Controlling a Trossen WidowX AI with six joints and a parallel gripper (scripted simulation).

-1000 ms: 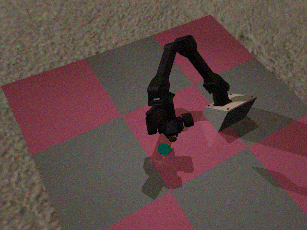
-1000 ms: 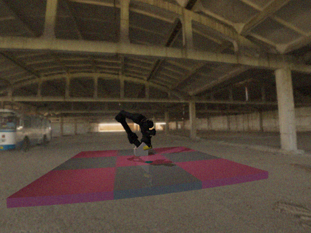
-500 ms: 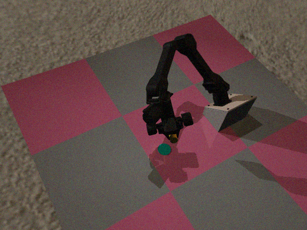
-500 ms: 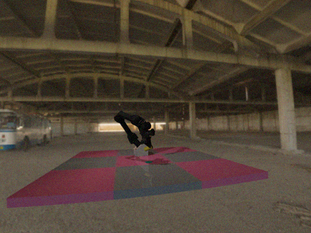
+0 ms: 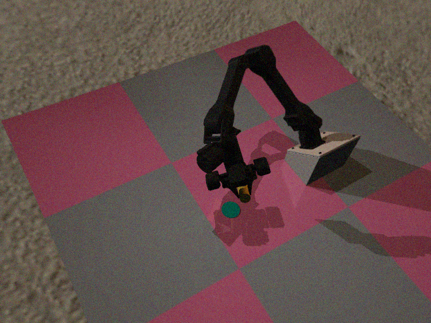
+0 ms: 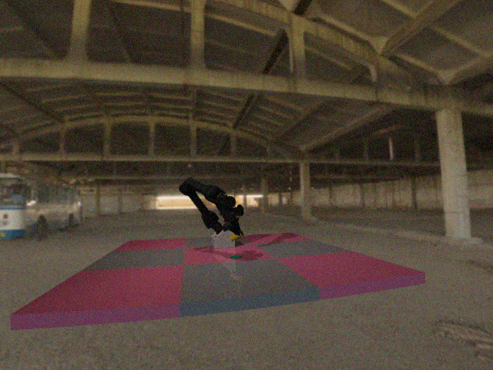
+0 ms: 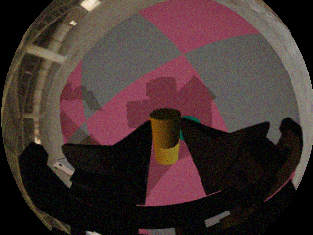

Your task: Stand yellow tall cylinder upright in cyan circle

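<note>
Now: gripper tip 11 cm above the cyan circle, 3 cm to the left of it and 2 cm short of it. Round my gripper tip: yellow cylinder: 2 cm to the right, 1 cm below, 1 cm behind.
</note>
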